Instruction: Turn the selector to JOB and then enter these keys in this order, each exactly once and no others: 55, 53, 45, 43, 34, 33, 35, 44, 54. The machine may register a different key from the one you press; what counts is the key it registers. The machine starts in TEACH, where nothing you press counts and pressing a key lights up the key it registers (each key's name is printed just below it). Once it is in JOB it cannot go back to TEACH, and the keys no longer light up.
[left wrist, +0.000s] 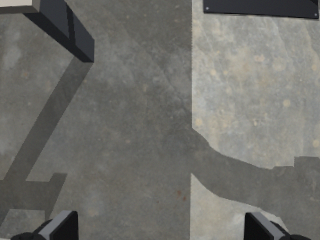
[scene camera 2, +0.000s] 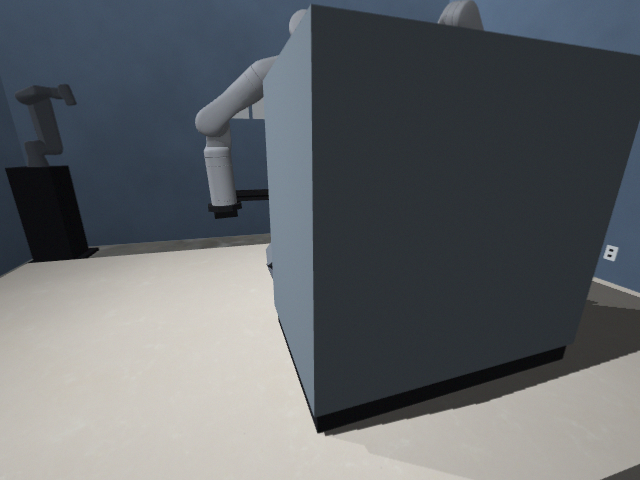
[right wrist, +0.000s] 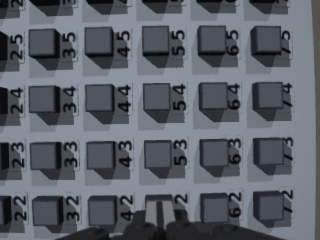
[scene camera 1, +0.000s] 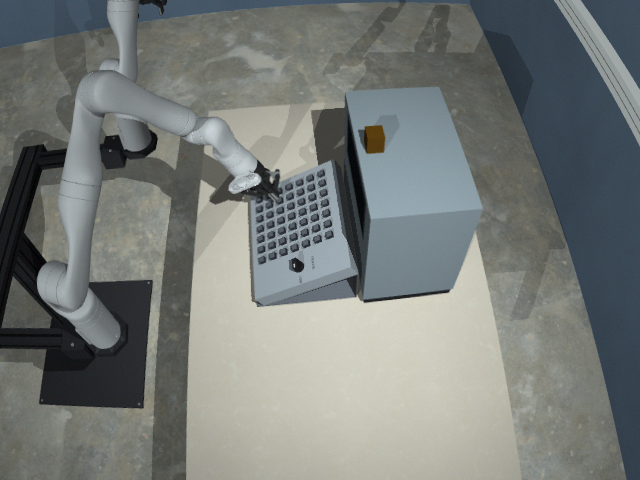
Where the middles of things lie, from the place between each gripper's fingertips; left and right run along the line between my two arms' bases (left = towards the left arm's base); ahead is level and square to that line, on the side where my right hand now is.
Right now my right hand (scene camera 1: 276, 197) is 11 cm to the left of the sloped grey key panel (scene camera 1: 333, 260), 8 cm short of it and 5 cm above it.
Right now my left hand is 530 mm short of the sloped grey key panel, 840 mm to the left of it and 230 mm above it.
